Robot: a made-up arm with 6 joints.
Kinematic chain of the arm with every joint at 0, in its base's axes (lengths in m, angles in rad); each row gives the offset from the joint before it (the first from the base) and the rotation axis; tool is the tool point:
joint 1: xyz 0 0 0.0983 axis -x
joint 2: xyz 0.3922 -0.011 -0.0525 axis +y
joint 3: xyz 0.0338 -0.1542 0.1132 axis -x
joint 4: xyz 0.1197 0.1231 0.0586 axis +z
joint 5: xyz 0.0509 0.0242 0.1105 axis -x
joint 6: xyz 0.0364 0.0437 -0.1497 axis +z
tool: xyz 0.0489 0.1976 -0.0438
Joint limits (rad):
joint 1: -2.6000..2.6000
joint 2: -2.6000..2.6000
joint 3: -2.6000..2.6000
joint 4: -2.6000..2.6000
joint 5: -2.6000..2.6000
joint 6: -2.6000..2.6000
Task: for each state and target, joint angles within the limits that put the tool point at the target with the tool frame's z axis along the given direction. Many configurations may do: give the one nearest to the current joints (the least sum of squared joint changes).
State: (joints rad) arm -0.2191 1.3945 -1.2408 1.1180 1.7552 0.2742
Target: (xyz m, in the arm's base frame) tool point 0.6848 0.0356 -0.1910 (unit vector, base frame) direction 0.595 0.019 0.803
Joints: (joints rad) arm -0.0728 1.2044 -1.0447 0.6076 1.2068 -0.1276
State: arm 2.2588 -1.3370 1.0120 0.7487 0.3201 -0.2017
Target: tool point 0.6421 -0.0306 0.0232 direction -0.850 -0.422 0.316
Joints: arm 2.5722 -0.8307 0.4609 1.5339 1.2172 -0.2862
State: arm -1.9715 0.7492 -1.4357 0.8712 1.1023 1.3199
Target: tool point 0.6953 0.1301 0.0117 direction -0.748 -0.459 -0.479
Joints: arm -2.0578 0.5415 -1.5885 1.4088 1.3635 1.1997
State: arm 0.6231 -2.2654 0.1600 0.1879 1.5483 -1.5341
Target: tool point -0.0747 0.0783 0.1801 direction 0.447 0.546 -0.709
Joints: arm 0.5170 -2.5384 0.3601 0.6384 1.2446 -1.4273
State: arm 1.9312 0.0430 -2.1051 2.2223 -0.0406 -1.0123
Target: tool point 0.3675 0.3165 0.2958 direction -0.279 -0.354 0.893
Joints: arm 1.9128 0.5430 -2.4260 2.3943 -0.1301 -0.8695
